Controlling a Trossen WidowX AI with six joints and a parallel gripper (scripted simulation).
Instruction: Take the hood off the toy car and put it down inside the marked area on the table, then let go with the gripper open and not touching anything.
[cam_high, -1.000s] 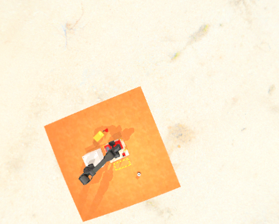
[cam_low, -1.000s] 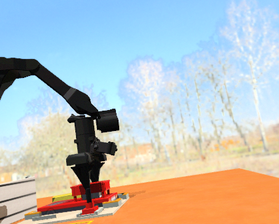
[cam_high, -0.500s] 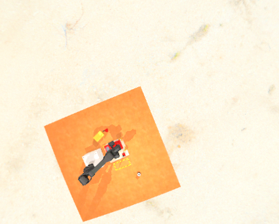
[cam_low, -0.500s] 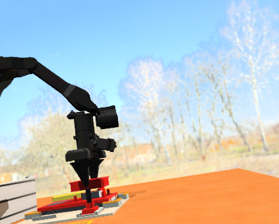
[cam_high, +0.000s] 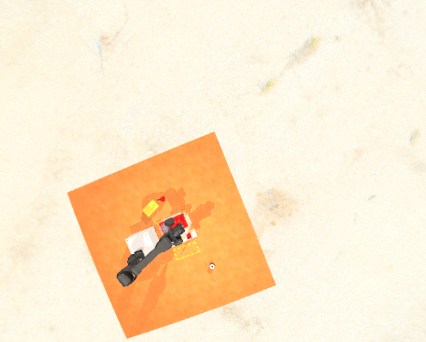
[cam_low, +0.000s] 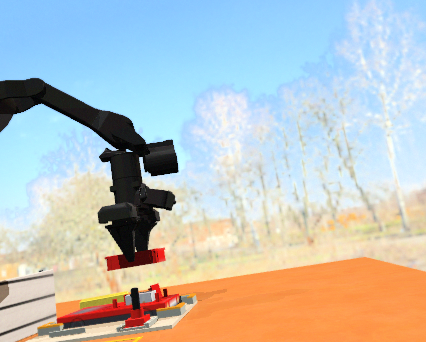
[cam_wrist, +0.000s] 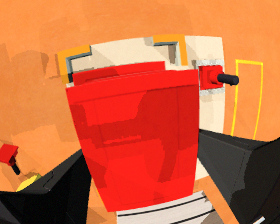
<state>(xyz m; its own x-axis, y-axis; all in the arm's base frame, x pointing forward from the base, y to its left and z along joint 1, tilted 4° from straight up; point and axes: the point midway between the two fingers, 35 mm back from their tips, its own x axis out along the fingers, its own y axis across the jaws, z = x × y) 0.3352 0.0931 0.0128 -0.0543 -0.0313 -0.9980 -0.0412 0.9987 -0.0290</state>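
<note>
Right now the cream base plate is 3 cm behind my gripper tip, 3 cm to the right of it and 9 cm below it. From my gripper tip the other things lie so: black-and-white wheel: 11 cm ahead, 40 cm to the right, 9 cm below; then red hood: 1 cm above; then yellow block: 17 cm behind, 19 cm to the left, 9 cm below.
</note>
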